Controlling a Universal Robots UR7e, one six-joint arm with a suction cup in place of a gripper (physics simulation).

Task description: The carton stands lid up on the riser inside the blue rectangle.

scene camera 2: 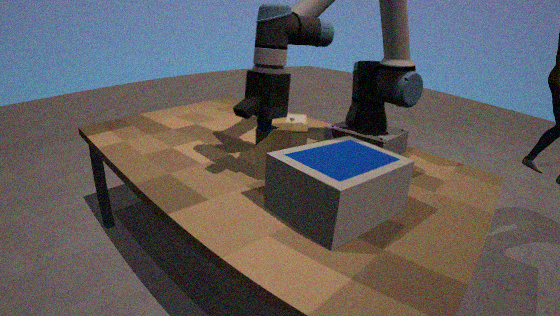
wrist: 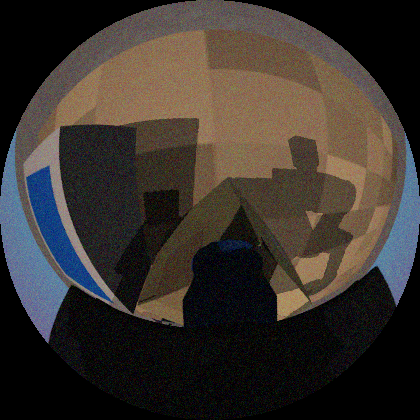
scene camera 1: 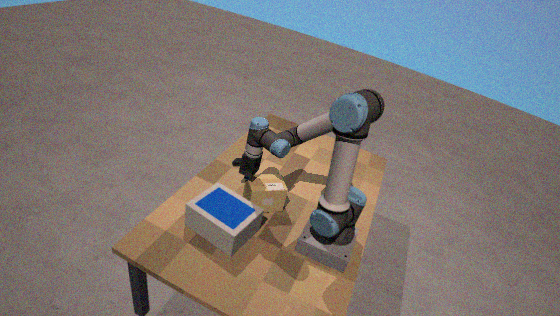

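Seen in the pictures: hand, tool point: [scene camera 2: 263,134] [wrist: 226,249] [scene camera 1: 247,179]; arm's base, link origin: [scene camera 2: 366,126].
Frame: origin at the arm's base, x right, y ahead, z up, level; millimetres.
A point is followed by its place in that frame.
The brown carton [scene camera 1: 270,194] @(x 7, y 330, z 40 mm) [scene camera 2: 293,125] @(x 6, y 386, z 60 mm) [wrist: 187,250] @(x 5, y 442, z 25 mm) stands on the table just behind the riser, with a small white label on its top face. The grey riser [scene camera 1: 211,227] @(x -290, y 448, z 18 mm) [scene camera 2: 305,196] @(x -190, y 575, z 6 mm) [wrist: 97,196] @(x -81, y 488, z 10 mm) carries the blue rectangle [scene camera 1: 225,207] @(x -191, y 447, z 49 mm) [scene camera 2: 341,158] @(x -187, y 462, z 49 mm) [wrist: 50,223] @(x -153, y 481, z 49 mm) on top, and nothing stands on it. My suction cup [scene camera 1: 245,179] @(x 32, y 462, z 46 mm) [scene camera 2: 263,131] [wrist: 229,250] points straight down and sits on the carton's top face at the corner farthest from the arm's base. Its shadow lies right at the cup in the wrist view.
The wooden table [scene camera 1: 203,274] @(x -433, y 385, z -71 mm) [scene camera 2: 234,224] @(x -84, y 650, z -71 mm) holds the arm's grey base block [scene camera 1: 325,251] @(x -133, y 12, z 1 mm) [scene camera 2: 388,137] @(x -120, y 69, z 3 mm) to the right of the carton. A walking figure [scene camera 2: 549,118] is at the far right edge of the second scene view, off the table.
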